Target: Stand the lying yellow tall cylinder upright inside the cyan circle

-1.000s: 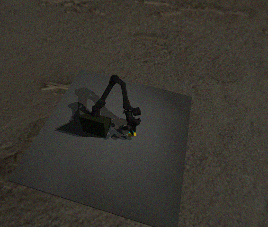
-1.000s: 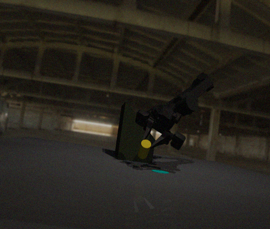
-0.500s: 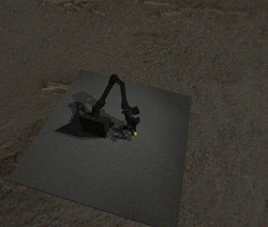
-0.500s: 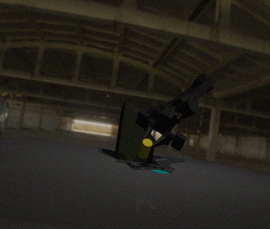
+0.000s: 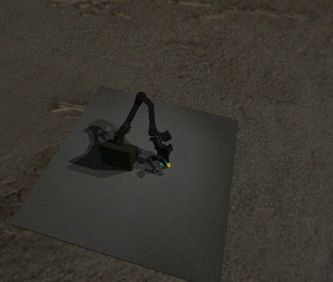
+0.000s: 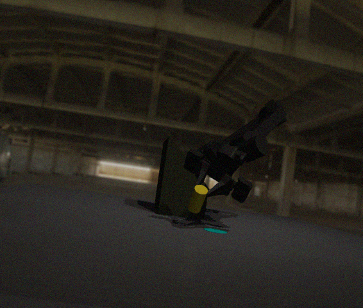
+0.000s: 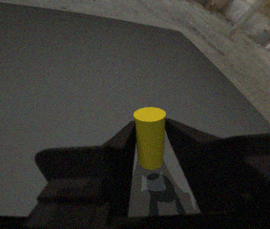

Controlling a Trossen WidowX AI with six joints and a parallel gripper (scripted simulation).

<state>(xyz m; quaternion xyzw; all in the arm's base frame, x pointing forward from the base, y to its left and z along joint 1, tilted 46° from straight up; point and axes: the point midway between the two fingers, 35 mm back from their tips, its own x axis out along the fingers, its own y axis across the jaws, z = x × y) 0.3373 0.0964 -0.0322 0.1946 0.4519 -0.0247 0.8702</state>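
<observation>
The cyan circle is 4 cm behind my gripper tip, 5 cm to the left of it and 9 cm below it. From my gripper tip the other things lie so: yellow tall cylinder 1 cm behind, 2 cm below.
</observation>
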